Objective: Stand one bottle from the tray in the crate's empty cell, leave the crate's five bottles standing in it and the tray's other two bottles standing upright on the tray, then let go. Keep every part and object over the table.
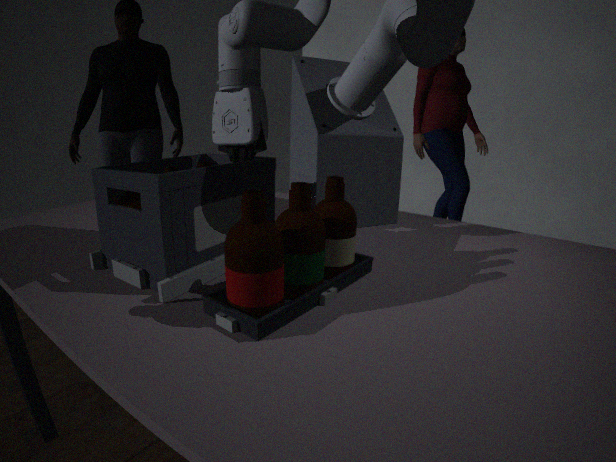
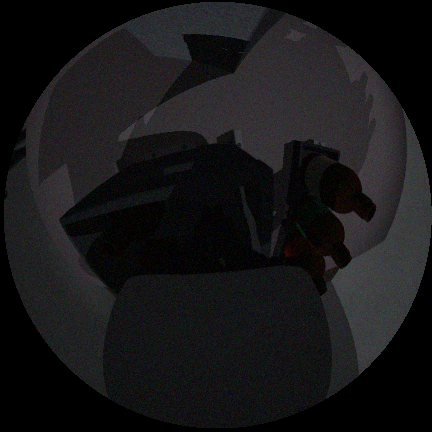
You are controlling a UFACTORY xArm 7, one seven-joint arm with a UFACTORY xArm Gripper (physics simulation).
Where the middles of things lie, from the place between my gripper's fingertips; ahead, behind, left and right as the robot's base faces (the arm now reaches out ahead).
Labels:
Now: the pale crate rail [image 1: 168,289] 120 mm below my hand, 70 mm ahead of it and 60 mm to the left of it.

